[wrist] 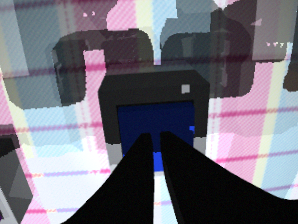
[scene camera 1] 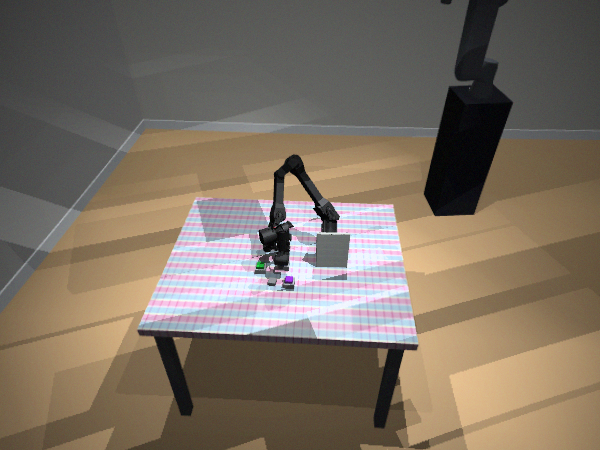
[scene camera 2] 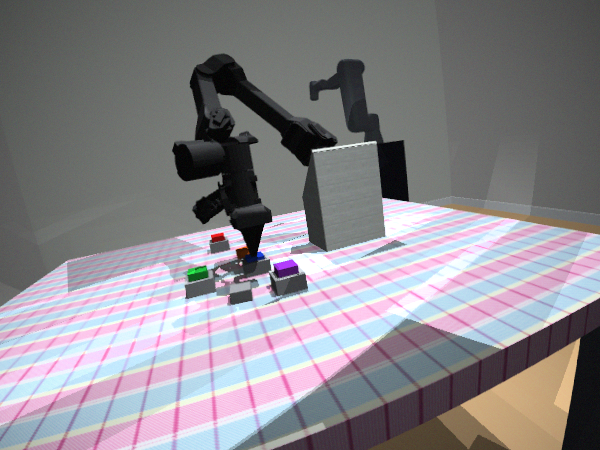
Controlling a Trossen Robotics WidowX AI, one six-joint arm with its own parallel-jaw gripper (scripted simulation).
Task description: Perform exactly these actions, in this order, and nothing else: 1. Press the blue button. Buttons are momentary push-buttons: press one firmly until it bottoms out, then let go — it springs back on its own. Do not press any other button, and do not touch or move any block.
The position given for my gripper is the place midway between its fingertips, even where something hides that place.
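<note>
There is my gripper (scene camera 2: 253, 255), which I see at (wrist: 155, 141) too. I also see a blue button (wrist: 178, 118).
</note>
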